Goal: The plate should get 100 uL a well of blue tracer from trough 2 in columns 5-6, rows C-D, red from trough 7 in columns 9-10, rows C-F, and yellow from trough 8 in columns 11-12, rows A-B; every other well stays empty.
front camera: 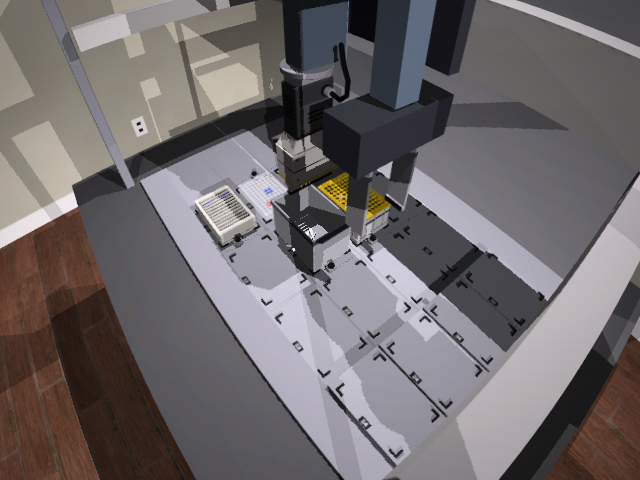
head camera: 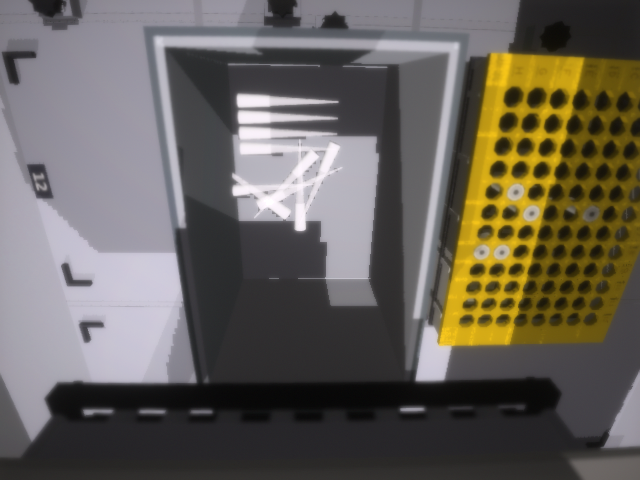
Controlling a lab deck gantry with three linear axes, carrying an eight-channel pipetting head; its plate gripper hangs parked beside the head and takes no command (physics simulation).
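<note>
The white well plate (front camera: 250, 189) shows a small blue patch near its middle and a little red nearer the bin, which hides part of it. The trough rack (front camera: 250, 223) stands left of it with blue liquid (front camera: 217, 198) in one trough; red and yellow liquid cannot be made out. The pipetting head (front camera: 305, 160) is behind the waste bin (front camera: 330, 249) (head camera: 305, 39); no tips show on its channels. Several white used tips (front camera: 310, 232) (head camera: 299, 218) lie in the bin. The yellow tip rack (front camera: 334, 187) (head camera: 467, 333) holds a few scattered tips. My parked gripper (front camera: 378, 219) is open, its paddles apart near the tip rack.
A dark bar (head camera: 305, 396) of the head crosses the bottom of the head view. Black corner brackets (front camera: 266, 301) (head camera: 77, 281) and number labels (front camera: 347, 311) (head camera: 39, 180) mark the deck positions. A slanted post (front camera: 90, 93) stands at the deck's back left.
</note>
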